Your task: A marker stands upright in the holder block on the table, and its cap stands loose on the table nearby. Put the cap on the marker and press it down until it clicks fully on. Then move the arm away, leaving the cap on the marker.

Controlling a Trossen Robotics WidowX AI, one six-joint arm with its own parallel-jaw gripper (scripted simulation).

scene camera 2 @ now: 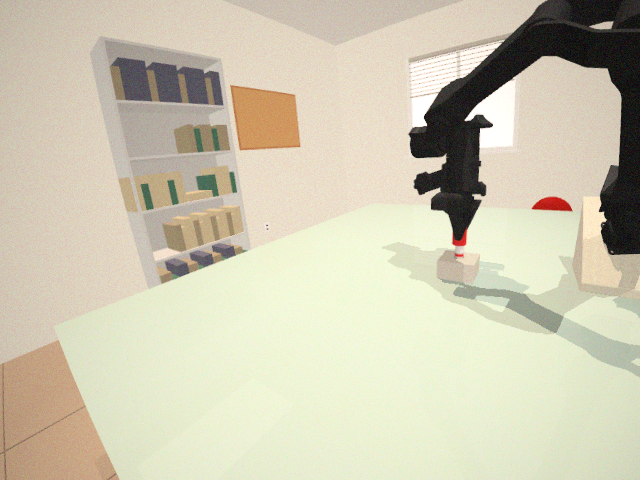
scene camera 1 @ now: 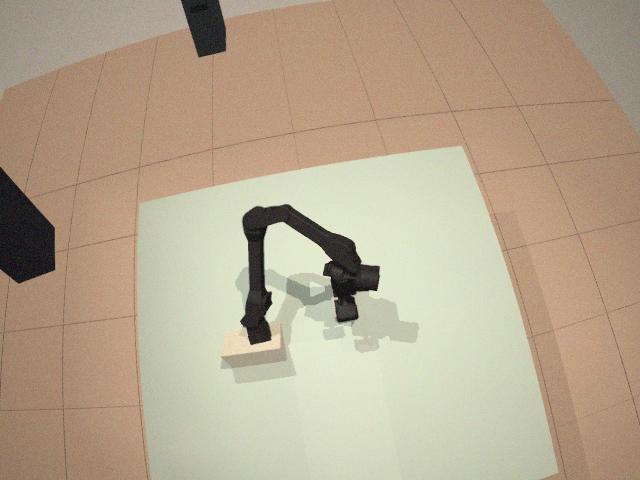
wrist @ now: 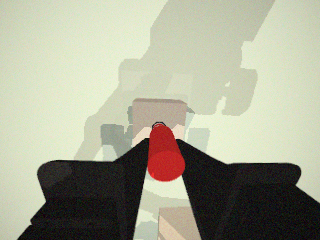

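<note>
Scene camera 2 shows the gripper (scene camera 2: 459, 238) and a beige holder block (scene camera 2: 456, 272). The gripper holds a red cap (wrist: 165, 162), and in that same wrist view you also get the gripper (wrist: 162, 142) itself. As for scene camera 1, the gripper (scene camera 1: 343, 301) is there, but scene camera 1 does not show the red cap, hidden by the gripper.
</note>
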